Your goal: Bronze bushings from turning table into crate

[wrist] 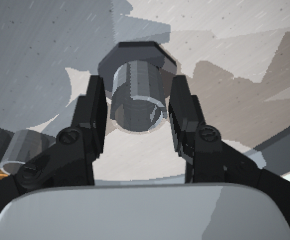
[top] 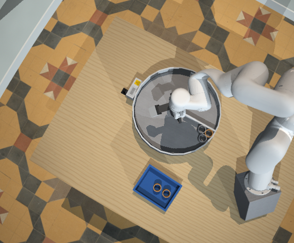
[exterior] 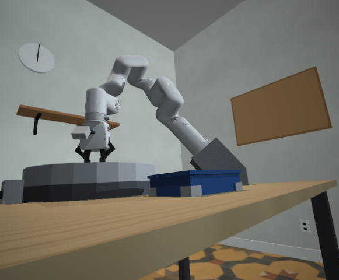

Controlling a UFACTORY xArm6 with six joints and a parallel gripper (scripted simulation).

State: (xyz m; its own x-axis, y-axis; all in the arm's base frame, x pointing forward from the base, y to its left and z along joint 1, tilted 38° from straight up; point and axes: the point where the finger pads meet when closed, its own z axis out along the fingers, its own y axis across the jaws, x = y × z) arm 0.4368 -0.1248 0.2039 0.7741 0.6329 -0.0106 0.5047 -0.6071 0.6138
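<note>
My gripper is now 60 mm above the turning table, 10 mm to the left of it and 10 mm short of it. Round my hand: blue crate (370 mm to the left, 80 mm below, 30 mm behind).
</note>
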